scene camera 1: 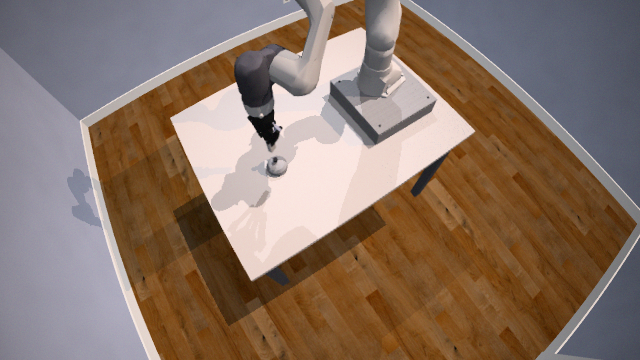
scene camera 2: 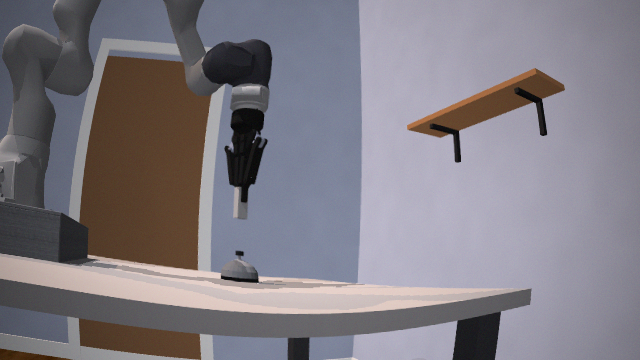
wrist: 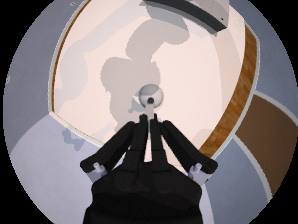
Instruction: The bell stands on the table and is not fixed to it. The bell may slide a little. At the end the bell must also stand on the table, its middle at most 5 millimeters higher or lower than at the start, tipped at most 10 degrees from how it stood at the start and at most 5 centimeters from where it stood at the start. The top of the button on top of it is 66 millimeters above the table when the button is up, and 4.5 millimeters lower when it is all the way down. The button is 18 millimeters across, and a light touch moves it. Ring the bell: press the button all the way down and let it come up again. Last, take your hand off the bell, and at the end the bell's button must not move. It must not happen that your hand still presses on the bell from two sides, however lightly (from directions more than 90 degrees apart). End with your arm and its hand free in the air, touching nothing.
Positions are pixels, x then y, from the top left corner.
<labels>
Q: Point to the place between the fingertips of my gripper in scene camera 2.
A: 240, 218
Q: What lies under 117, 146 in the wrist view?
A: My gripper.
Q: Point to a bell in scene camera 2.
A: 238, 270
</labels>
